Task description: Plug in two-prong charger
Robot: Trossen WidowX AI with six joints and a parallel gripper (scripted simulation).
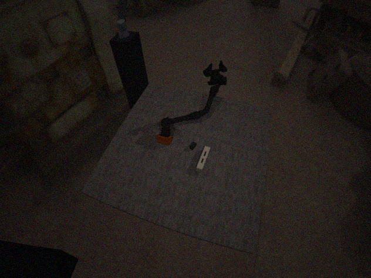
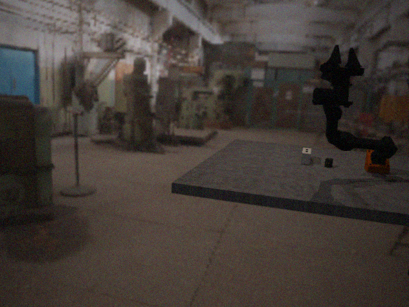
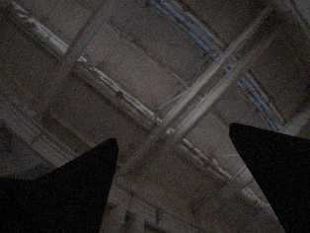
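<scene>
The two-prong charger is 6 cm behind my gripper tip, 40 cm to the right of it and 52 cm below it.
</scene>
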